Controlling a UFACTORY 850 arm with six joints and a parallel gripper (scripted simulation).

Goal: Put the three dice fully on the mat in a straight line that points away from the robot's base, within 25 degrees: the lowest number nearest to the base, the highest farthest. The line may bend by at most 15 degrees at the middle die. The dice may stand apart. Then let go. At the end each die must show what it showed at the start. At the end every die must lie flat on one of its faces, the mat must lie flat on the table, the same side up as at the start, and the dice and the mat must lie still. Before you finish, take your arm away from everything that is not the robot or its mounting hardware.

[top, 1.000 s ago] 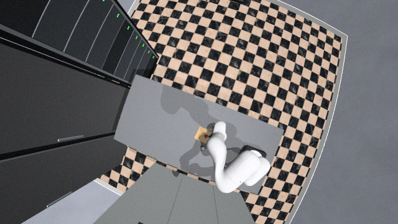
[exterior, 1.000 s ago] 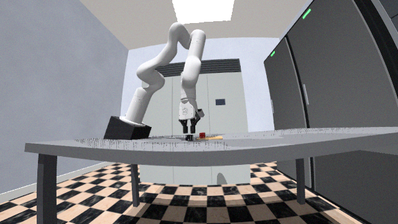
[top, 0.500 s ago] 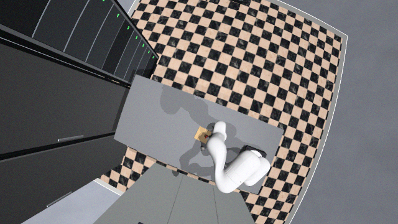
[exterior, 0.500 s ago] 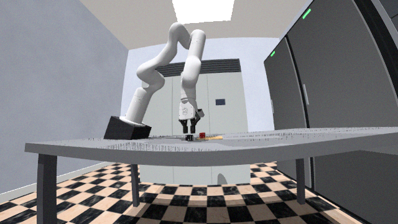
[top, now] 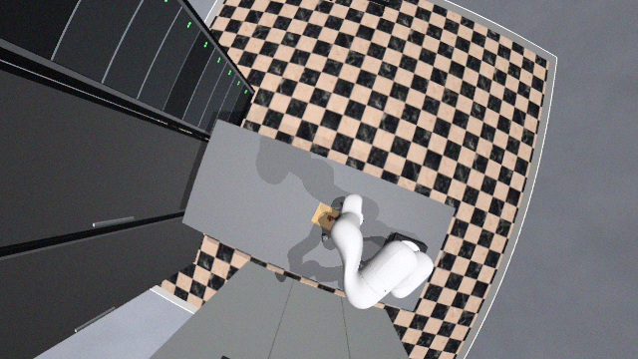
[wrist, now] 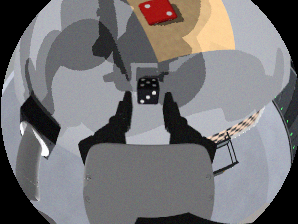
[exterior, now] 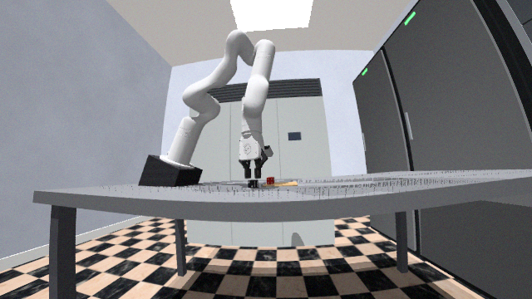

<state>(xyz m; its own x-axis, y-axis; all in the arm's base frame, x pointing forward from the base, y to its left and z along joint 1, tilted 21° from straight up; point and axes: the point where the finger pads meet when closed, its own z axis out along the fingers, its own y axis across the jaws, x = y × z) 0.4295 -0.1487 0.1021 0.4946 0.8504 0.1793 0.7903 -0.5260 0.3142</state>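
My gripper is now 40 mm above the black die. From my hand the other things lie so: tan mat: 110 mm ahead, 90 mm to the left, 50 mm below; then red die: 70 mm ahead, 90 mm to the left, 40 mm below; then white die: 70 mm ahead, 220 mm to the left, 40 mm below.
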